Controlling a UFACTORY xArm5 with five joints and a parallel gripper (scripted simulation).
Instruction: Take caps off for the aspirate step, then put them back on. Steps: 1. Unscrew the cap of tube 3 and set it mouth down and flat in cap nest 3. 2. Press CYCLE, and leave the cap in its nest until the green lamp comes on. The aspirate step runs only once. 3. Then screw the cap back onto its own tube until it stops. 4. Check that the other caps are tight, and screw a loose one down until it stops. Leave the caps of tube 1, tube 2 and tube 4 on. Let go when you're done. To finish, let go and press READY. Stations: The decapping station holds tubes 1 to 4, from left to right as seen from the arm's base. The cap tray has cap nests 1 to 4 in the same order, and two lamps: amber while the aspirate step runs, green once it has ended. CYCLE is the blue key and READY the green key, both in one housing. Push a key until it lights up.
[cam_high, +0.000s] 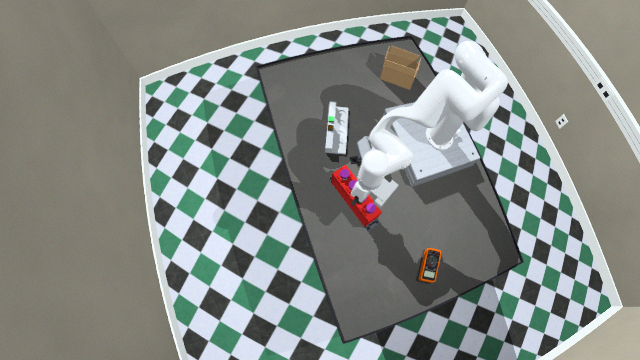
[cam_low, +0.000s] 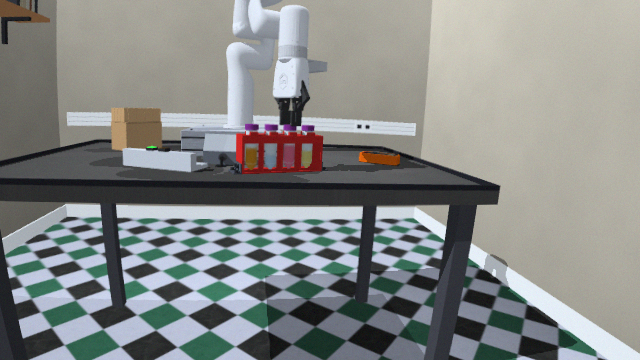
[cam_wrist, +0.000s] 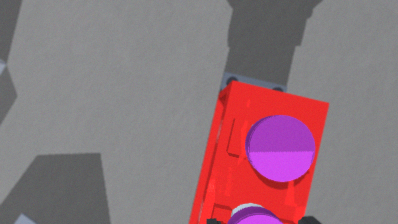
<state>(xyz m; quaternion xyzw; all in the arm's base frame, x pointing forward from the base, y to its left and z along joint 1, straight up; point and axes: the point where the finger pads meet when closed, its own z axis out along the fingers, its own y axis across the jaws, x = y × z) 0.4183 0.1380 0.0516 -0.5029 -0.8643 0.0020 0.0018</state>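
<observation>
Right now the green ready key is 190 mm to the right of my hand, 150 mm behind it and 70 mm below it. Also, from my hand: table edge 220 mm ahead, 150 mm to the right, 130 mm below; then blue cycle key 150 mm to the right, 140 mm behind, 70 mm below; then grey key housing 170 mm to the right, 130 mm behind, 90 mm below.
</observation>
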